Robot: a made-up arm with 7 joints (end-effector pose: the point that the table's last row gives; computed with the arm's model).
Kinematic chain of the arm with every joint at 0, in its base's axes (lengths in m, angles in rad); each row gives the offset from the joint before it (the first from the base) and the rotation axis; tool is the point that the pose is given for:
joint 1: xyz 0 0 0.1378 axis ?
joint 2: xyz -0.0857 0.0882 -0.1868 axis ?
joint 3: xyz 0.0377 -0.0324 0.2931 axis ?
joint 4: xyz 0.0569 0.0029 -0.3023 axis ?
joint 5: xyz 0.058 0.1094 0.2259 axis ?
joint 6: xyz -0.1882 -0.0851 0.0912 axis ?
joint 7: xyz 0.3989 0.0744 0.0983 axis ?
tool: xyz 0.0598 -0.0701 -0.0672
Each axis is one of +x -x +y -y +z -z.
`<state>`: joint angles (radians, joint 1 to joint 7).
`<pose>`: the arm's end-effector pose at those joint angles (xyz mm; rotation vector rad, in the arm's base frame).
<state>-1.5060 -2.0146 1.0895 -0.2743 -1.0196 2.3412 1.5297</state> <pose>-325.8 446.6 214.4 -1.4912 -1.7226 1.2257</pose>
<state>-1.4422 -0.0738 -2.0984 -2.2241 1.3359 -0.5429 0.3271</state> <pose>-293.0 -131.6 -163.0 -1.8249 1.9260 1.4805</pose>
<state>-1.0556 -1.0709 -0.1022 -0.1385 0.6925 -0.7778 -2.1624</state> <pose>412.7 130.3 189.1 2.7101 0.5039 -0.9453</pose>
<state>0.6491 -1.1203 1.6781 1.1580 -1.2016 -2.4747 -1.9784</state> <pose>-597.2 -181.7 185.8 -0.4074 2.5001 0.4132</pose>
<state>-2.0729 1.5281 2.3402 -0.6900 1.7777 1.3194 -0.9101</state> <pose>-269.0 137.9 -203.2 -1.4836 -0.6588 1.7124</pose>
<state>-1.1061 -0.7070 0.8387 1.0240 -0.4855 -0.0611 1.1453</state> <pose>177.3 -265.5 441.7 -0.2231 -0.6200 -0.1990</pose>
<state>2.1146 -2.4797 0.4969 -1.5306 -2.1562 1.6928 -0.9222</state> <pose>-553.5 6.7 582.5 1.3809 -0.3836 2.7372</pose>
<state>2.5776 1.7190 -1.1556 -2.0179 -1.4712 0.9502 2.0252</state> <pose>77.8 376.3 249.9 2.0421 0.5465 0.9721</pose>
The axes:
joint 1: -x
joint 2: +z
joint 3: -y
joint 4: +z
joint 5: -x
joint 6: -z
joint 7: -x

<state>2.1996 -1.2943 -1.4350 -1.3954 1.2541 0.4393 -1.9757</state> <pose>-365.9 -62.8 400.8 -1.0421 -2.0039 -2.0929</pose>
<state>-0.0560 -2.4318 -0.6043 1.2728 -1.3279 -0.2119 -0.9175</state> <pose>-20.3 -215.4 203.6 2.4082 -1.6057 -0.2634</pose>
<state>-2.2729 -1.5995 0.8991 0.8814 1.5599 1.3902 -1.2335</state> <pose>75.1 -531.1 249.2 0.3681 -0.4128 -1.3677</pose>
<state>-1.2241 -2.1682 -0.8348 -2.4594 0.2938 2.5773 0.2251</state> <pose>43.7 -104.0 -329.3 1.9169 0.3884 -1.0718</pose>
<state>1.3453 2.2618 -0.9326 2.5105 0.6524 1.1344 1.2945</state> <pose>-455.8 346.9 -136.5 0.4124 1.0695 2.7809</pose>
